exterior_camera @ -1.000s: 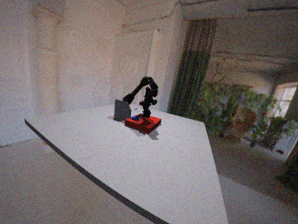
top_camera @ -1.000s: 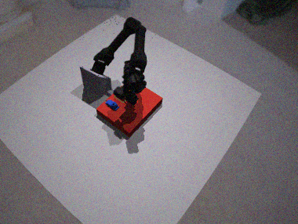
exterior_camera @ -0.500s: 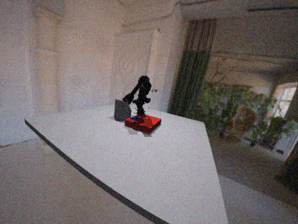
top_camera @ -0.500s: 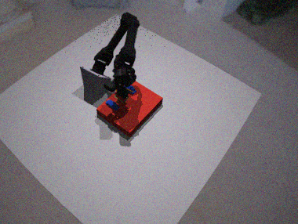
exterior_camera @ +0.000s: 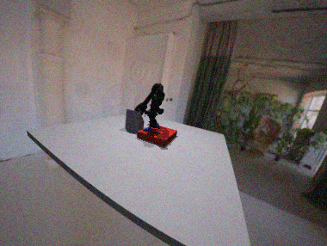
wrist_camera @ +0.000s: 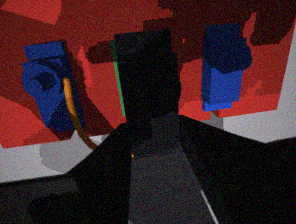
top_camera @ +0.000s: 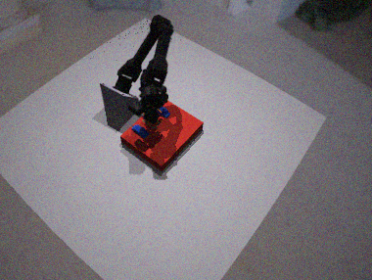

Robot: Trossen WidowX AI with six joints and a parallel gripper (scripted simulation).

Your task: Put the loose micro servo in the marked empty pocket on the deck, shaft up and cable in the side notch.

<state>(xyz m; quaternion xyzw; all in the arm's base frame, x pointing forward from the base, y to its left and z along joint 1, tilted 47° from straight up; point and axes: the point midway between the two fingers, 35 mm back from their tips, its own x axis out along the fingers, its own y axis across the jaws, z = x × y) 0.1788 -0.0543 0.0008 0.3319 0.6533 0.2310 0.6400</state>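
My gripper tip is now 12 cm short of the red deck, 9 cm above it and 2 cm to the left of it.
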